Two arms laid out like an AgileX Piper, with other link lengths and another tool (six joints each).
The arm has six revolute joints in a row. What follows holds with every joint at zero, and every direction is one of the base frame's. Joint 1 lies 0.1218 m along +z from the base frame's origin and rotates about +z. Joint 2 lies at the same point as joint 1 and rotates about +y. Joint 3 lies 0.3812 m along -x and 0.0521 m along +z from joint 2 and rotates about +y. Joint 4 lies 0.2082 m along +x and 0.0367 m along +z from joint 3 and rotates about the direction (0.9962, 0, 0.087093). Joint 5 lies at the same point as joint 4 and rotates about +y. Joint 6 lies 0.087 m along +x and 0.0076 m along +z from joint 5 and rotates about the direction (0.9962, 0, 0.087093). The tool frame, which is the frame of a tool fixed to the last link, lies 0.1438 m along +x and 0.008 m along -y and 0.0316 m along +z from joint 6; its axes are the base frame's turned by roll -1.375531, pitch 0.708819 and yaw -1.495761 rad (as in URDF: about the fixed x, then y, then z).
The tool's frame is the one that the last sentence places.
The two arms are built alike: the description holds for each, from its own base.
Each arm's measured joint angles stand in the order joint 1, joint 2, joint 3, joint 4, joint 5, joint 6.
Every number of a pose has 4 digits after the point.
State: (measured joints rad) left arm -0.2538 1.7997 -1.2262 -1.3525 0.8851 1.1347; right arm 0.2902 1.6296 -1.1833 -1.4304 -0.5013 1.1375
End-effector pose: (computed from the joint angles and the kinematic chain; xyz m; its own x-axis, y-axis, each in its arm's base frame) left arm 0.3945 -0.2886 0.3130 -0.9518 -0.3066 -0.0038 -0.1103 0.3541 -0.9287; right arm 0.4307 0.2421 0.4046 0.5108 -0.6785 -0.5279 -0.4790 0.2853 -0.8302
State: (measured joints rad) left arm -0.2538 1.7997 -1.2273 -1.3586 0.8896 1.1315; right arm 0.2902 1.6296 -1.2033 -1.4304 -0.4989 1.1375
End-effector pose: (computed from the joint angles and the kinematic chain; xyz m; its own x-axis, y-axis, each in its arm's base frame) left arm 0.3943 -0.2893 0.3146 -0.9517 -0.3070 0.0029 -0.1146 0.3465 -0.9310; right arm 0.4328 0.2423 0.4126 0.5193 -0.6771 -0.5214 -0.4624 0.2904 -0.8377
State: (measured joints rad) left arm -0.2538 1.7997 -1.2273 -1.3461 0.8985 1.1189; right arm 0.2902 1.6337 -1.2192 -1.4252 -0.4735 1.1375
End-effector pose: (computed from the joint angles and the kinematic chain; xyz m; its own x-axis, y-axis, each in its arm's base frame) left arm 0.3917 -0.2895 0.3130 -0.9540 -0.2994 0.0121 -0.1220 0.3510 -0.9284; right arm 0.4393 0.2386 0.4160 0.5065 -0.6906 -0.5163 -0.4475 0.3013 -0.8420
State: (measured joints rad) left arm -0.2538 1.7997 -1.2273 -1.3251 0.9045 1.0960; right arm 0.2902 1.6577 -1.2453 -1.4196 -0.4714 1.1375
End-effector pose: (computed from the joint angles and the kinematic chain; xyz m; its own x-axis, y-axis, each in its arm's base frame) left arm 0.3893 -0.2890 0.3098 -0.9551 -0.2952 0.0254 -0.1360 0.3607 -0.9227; right arm 0.4486 0.2407 0.4154 0.5041 -0.6899 -0.5195 -0.4460 0.3072 -0.8407
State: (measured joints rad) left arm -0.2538 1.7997 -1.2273 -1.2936 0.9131 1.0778; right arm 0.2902 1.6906 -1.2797 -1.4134 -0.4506 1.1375
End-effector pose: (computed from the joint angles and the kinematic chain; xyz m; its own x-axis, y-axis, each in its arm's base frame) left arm 0.3854 -0.2881 0.3051 -0.9587 -0.2828 0.0309 -0.1416 0.3803 -0.9139; right arm 0.4638 0.2405 0.4123 0.4884 -0.7012 -0.5195 -0.4406 0.3157 -0.8404
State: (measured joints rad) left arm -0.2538 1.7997 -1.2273 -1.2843 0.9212 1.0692; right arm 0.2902 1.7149 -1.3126 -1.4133 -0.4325 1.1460
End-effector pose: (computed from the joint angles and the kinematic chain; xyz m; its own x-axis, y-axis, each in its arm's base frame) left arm 0.3832 -0.2883 0.3039 -0.9604 -0.2761 0.0380 -0.1465 0.3841 -0.9116; right arm 0.4758 0.2400 0.4122 0.4759 -0.7090 -0.5205 -0.4332 0.3261 -0.8402
